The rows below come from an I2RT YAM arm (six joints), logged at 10 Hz.
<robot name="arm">
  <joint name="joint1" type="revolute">
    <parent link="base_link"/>
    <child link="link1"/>
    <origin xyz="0 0 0.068" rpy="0 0 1.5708"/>
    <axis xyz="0 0 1"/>
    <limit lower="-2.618" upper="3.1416"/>
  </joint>
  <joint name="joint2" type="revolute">
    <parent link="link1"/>
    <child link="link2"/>
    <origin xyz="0.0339 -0.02 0.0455" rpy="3.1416 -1.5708 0"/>
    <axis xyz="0 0 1"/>
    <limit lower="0" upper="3.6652"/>
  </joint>
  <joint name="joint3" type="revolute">
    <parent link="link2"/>
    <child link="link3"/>
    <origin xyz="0 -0.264 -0.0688" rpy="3.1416 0 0"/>
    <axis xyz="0 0 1"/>
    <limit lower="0" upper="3.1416"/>
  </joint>
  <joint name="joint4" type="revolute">
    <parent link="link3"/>
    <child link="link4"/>
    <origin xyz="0.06 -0.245 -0.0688" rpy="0 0 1.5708"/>
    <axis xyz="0 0 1"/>
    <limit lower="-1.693" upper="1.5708"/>
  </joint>
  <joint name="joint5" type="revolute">
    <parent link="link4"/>
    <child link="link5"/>
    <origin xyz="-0.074 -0.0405 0.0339" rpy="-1.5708 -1.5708 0"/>
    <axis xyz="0 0 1"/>
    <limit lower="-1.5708" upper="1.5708"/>
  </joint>
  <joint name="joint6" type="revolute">
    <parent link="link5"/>
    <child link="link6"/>
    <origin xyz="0 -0.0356 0.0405" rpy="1.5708 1.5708 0"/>
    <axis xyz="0 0 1"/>
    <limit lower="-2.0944" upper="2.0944"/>
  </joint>
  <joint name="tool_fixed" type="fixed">
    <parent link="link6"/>
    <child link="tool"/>
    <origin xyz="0 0 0" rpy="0 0 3.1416"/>
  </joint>
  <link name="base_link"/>
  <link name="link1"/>
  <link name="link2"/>
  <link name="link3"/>
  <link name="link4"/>
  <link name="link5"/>
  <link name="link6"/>
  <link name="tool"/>
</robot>
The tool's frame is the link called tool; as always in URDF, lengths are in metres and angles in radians.
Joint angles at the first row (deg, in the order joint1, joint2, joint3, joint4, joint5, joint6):
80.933, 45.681, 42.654, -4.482, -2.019, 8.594
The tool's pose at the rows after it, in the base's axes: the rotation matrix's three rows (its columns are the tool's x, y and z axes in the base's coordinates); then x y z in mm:
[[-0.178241 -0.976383 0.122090], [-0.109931 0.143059 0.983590], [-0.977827 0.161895 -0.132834]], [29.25 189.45 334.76]
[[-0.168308 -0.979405 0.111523], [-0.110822 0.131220 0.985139], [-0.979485 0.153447 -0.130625]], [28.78 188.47 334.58]
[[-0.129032 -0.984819 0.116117], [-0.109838 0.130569 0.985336], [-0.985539 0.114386 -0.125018]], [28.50 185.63 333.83]
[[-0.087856 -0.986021 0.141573], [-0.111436 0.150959 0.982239], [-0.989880 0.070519 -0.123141]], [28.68 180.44 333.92]
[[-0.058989 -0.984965 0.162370], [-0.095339 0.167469 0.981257], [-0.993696 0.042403 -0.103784]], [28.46 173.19 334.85]
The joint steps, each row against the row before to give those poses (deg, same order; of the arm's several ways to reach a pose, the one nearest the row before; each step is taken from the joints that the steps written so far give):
-0.094, -0.078, -0.028, -0.179, -0.047, 0.529
-0.027, -0.291, -0.170, 0.003, -0.638, -0.577
-0.006, -0.823, -0.518, 0.020, 0.252, -2.236
-0.037, -1.334, -0.334, -0.886, 1.432, -2.362
-0.086, -1.992, -0.684, -0.189, 1.100, -1.497

